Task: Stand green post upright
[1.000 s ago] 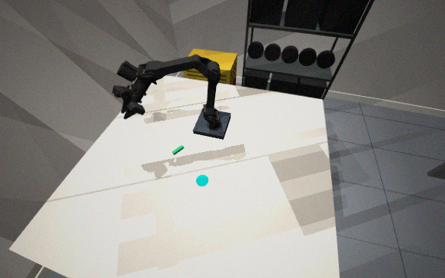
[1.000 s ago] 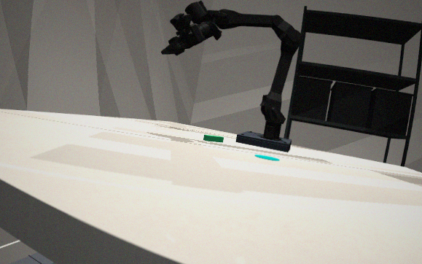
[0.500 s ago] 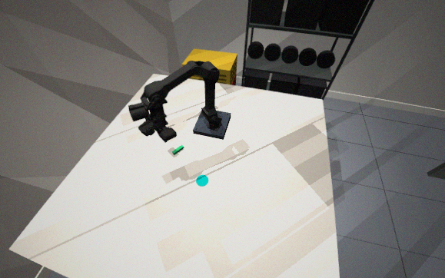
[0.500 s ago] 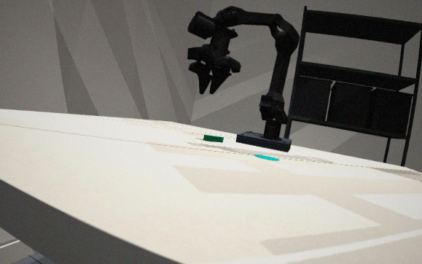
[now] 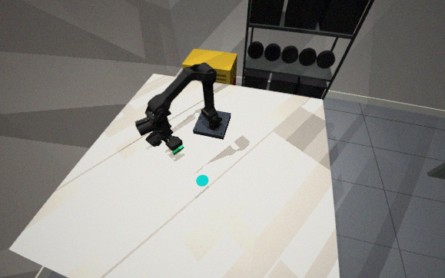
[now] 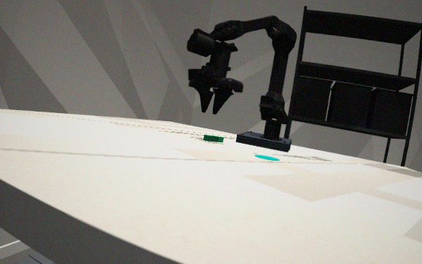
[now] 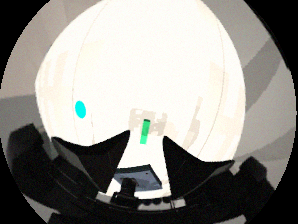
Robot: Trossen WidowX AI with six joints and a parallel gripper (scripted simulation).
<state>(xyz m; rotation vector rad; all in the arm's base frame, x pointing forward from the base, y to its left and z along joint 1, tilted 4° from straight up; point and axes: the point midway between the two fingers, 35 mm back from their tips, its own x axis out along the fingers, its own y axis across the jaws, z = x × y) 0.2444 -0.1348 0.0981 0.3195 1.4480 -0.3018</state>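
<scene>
My gripper tip is now 7 cm above the green post, 3 cm past it and 1 cm to the right of it. The rest, counted from my gripper tip: cyan circle (21 cm to the left, 8 cm below, 8 cm ahead).
</scene>
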